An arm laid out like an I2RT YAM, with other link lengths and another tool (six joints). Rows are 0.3 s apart.
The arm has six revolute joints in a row. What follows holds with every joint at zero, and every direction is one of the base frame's.
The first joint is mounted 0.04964 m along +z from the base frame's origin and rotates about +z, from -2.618 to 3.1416 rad.
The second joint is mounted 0.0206 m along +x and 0.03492 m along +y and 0.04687 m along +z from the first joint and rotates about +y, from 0 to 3.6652 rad.
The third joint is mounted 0.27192 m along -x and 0.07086 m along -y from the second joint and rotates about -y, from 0 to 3.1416 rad.
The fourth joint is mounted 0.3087 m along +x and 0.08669 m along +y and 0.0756 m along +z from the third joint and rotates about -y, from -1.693 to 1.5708 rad.
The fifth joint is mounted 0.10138 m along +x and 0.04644 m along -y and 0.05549 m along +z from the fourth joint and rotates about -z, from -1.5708 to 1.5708 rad.
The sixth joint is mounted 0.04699 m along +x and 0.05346 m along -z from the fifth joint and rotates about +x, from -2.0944 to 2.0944 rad.
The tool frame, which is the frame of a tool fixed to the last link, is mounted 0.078 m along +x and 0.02 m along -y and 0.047 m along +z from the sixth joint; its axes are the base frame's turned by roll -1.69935, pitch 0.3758 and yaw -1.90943 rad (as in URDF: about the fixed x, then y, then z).
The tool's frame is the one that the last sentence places.
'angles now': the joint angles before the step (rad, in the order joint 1, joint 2, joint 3, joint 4, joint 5, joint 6). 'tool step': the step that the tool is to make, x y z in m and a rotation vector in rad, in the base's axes. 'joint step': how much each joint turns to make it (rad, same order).
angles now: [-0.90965 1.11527 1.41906 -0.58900 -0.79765 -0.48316]
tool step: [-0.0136 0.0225 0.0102 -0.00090 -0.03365 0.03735]
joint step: [0.00125 -0.06758 -0.02788 -0.00166 -0.04167 0.02280]
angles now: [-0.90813 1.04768 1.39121 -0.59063 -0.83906 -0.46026]
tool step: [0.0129 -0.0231 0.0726 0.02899 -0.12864 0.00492]
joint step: [0.00004 0.16087 0.23290 0.11806 -0.02297 0.17769]
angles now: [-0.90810 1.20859 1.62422 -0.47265 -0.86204 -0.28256]
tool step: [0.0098 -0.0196 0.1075 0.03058 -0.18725 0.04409]
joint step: [0.00470 0.26374 0.43084 0.12755 -0.02443 0.26391]
